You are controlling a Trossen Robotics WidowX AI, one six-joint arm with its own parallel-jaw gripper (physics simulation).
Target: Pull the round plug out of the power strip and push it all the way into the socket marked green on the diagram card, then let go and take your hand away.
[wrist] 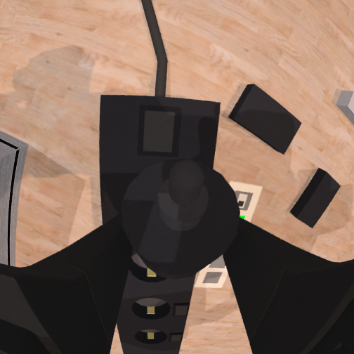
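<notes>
The round black plug is between the fingers of my gripper, which is shut on it. Its round body and raised knob hide part of the black power strip below. How deep the plug sits in the strip, or whether it is clear of it, cannot be told. Round sockets with yellowish contacts show below the plug, among them one socket and a lower socket; the upper one is partly hidden. The diagram card lies right of the strip, partly covered by the plug and right finger. Its green mark shows at the plug's right edge.
A black cable leaves the strip's far end. Two black blocks lie to the right. A grey object is at the right edge. A grey box-like object stands at the left edge.
</notes>
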